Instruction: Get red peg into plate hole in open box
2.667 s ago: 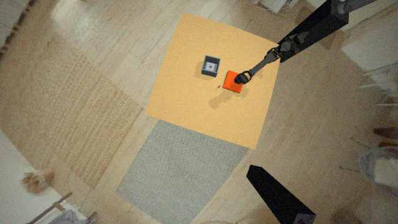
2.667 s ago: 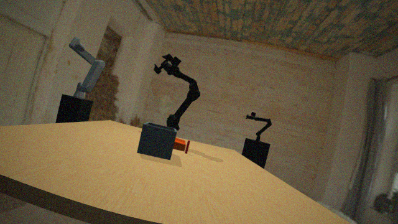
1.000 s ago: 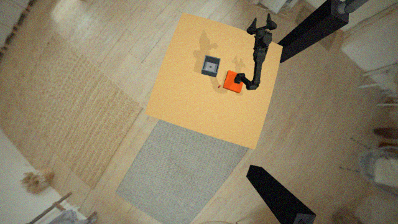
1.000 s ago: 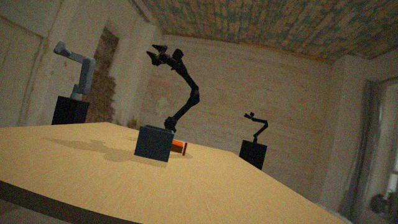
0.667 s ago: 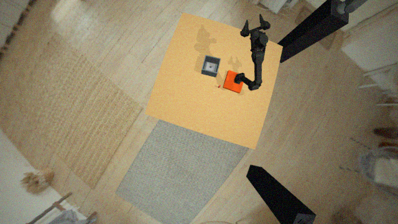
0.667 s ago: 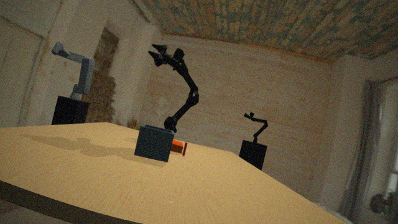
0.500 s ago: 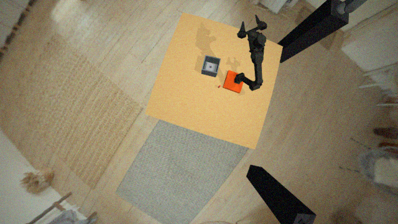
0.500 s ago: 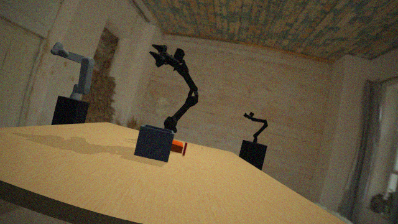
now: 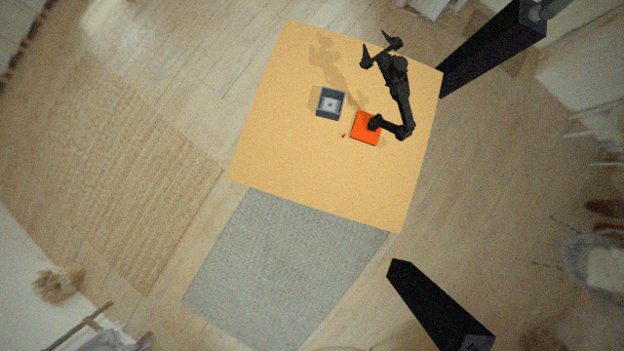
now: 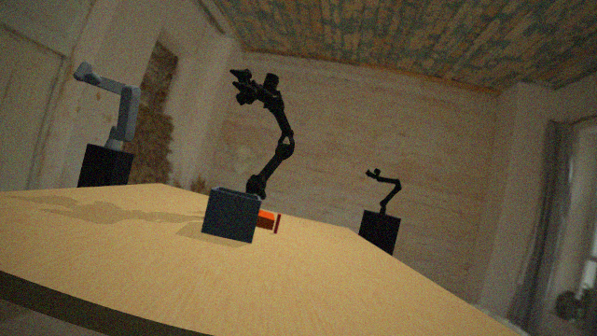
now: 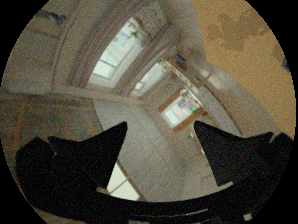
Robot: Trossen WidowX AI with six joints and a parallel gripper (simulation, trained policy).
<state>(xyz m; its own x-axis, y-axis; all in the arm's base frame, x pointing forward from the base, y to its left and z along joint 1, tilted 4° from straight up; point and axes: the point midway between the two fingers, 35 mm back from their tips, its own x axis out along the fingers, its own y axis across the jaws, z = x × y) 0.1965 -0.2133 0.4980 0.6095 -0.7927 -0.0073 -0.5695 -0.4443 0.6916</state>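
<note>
Right now the red peg is 4 cm behind my gripper tip, 32 cm to the left of it and 52 cm below it.
</note>
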